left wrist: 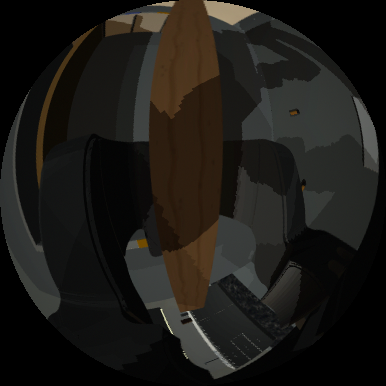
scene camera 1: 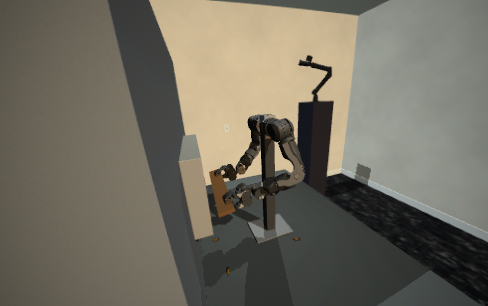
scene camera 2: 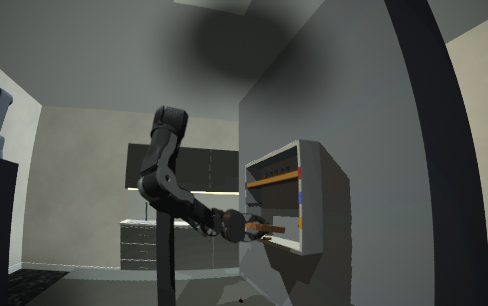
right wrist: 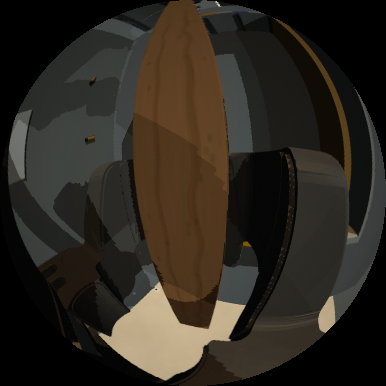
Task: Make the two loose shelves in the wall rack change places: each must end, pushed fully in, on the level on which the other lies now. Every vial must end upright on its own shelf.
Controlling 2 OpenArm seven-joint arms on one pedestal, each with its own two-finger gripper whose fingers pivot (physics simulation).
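The brown loose shelf (scene camera 1: 218, 192) (scene camera 2: 275, 229) (left wrist: 185, 135) (right wrist: 181, 125) is outside the rack (scene camera 1: 196, 200) (scene camera 2: 311, 200), in front of its lower part. My left gripper (scene camera 1: 227, 199) (left wrist: 186, 195) and right gripper (scene camera 1: 218, 173) (scene camera 2: 256, 226) (right wrist: 181, 200) are shut on its front edge, side by side. No vials show standing on it. The other loose shelf (scene camera 2: 275, 179) (left wrist: 40, 125) (right wrist: 346, 145) is in the rack at the red marks, with several dark vials (scene camera 2: 278, 172) upright on it. Small orange vials (scene camera 1: 215, 239) (scene camera 2: 240, 299) (left wrist: 294, 112) (right wrist: 90, 139) lie on the floor.
Blue marks (scene camera 2: 300, 198) and yellow marks (scene camera 2: 300, 223) are on the rack's front edge. A small orange-brown thing (scene camera 2: 266, 238) shows near the rack's bottom board. The robot's pedestal (scene camera 1: 269, 200) stands behind the grippers. A dark cabinet (scene camera 1: 315, 145) stands farther back.
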